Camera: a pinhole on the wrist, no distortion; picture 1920 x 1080 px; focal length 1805.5 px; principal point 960.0 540.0 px. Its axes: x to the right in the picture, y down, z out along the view. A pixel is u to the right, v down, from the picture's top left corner.
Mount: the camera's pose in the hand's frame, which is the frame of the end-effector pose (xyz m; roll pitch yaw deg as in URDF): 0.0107 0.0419 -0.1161 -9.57 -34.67 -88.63
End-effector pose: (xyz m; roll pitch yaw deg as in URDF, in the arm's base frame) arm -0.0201 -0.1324 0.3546 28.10 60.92 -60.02
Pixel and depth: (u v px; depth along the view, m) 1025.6 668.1 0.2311
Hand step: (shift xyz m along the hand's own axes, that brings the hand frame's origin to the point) 0.0624 0.1643 0.0739
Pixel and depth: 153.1 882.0 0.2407
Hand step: 0.0904 0.2630 0.0117
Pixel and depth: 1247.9 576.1 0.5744
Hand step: 0.1116 0.2902 0.4003
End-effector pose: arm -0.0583 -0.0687 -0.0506 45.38 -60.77 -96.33
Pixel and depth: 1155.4 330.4 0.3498
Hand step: 0.0248 0.2112 0.1947
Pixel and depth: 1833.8 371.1 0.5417
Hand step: 0.0486 0.1359 0.4793
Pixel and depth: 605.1 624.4 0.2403
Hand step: 0.0576 0.2156 0.0504
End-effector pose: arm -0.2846 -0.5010 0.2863 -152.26 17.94 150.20
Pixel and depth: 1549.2 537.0 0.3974
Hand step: 0.0733 0.1597 0.2801
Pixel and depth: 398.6 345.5 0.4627
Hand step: 0.0293 0.4250 0.1841
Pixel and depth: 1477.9 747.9 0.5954
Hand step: 0.1728 0.2329 0.4545
